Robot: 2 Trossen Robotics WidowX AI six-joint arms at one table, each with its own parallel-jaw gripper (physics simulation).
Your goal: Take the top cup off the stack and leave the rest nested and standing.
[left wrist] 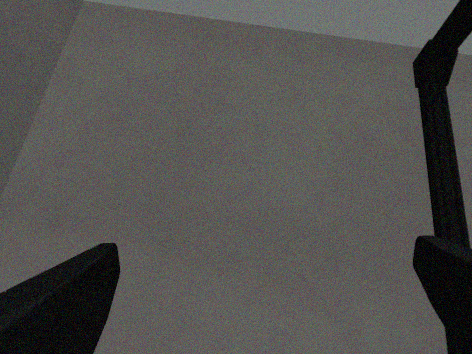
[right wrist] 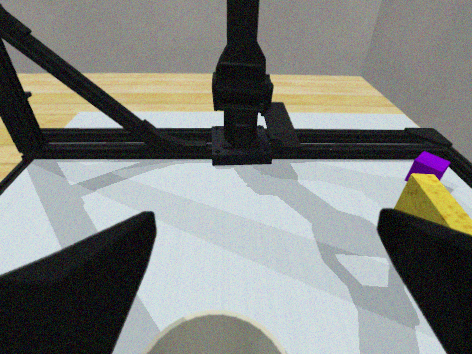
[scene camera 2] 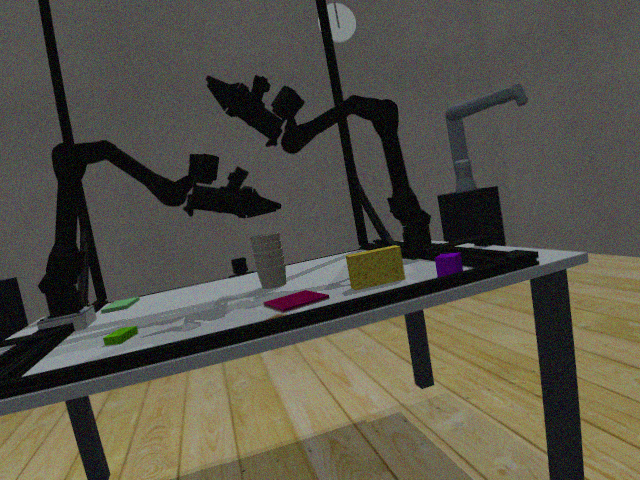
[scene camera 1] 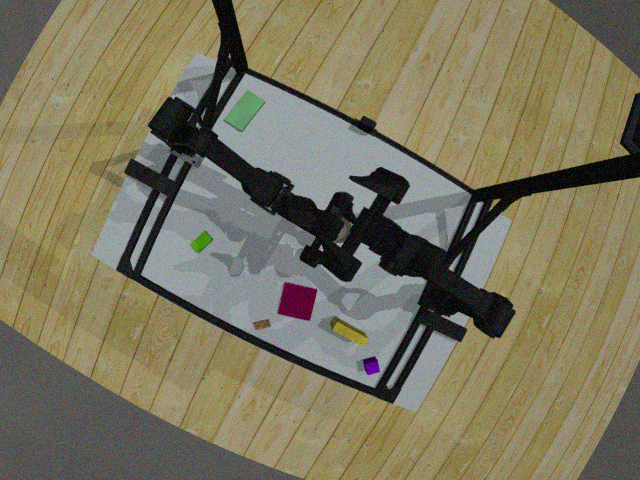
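Seen in the pictures: left gripper, fingertip midpoint: (left wrist: pixel 266 253) (scene camera 2: pixel 207 80) (scene camera 1: pixel 334 205); right gripper, fingertip midpoint: (right wrist: pixel 266 220) (scene camera 2: pixel 278 207); left arm's base at its link origin: (right wrist: pixel 239 138) (scene camera 2: pixel 419 246) (scene camera 1: pixel 438 296); right arm's base at its link origin: (scene camera 2: pixel 66 313).
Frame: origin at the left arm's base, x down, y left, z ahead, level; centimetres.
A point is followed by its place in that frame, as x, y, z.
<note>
A beige stack of nested cups (scene camera 2: pixel 271 271) @(-2.1, -1.5, 40.4) stands upright on the table. Its top cup (scene camera 2: pixel 265 241) @(-9.5, -1.6, 40.5) (right wrist: pixel 217 334) @(-9.2, -4.8, 36.5) shows its rim at the bottom of the right wrist view; in scene camera 1 the arms hide most of the stack. My right gripper (scene camera 2: pixel 279 206) @(-16.9, -2.6, 35.5) (right wrist: pixel 266 220) @(-16.9, -2.6, 35.5) is open and empty, close above the stack, tilted slightly downward, with a gap between its fingers and the rim in scene camera 2. My left gripper (scene camera 2: pixel 208 79) @(-50.3, -5.2, 46.6) (left wrist: pixel 266 253) @(-50.3, -5.2, 46.6) is open and empty, raised well above the right gripper and pointing up to the left. The stack does not show in the left wrist view.
A magenta square (scene camera 1: pixel 297 301) @(1.3, 18.7, 40.5) (scene camera 2: pixel 296 300) @(1.3, 20.8, 40.7), yellow block (scene camera 1: pixel 349 331) @(-4.8, 19.9, 23.8) (scene camera 2: pixel 375 267) @(-1.6, 22.0, 23.7), purple cube (scene camera 1: pixel 371 365) @(-1.9, 28.1, 11.6) (scene camera 2: pixel 448 264) @(-0.4, 30.4, 12.1), small brown piece (scene camera 1: pixel 262 324) @(1.3, 29.7, 47.3), bright green block (scene camera 1: pixel 201 241) @(0.6, 14.2, 74.0) (scene camera 2: pixel 120 335) @(0.7, 17.4, 73.6) and pale green slab (scene camera 1: pixel 244 111) @(1.2, -27.1, 79.4) (scene camera 2: pixel 120 304) @(1.1, -24.8, 79.3) lie on the table. Black rails edge it. The arms overlap in scene camera 1.
</note>
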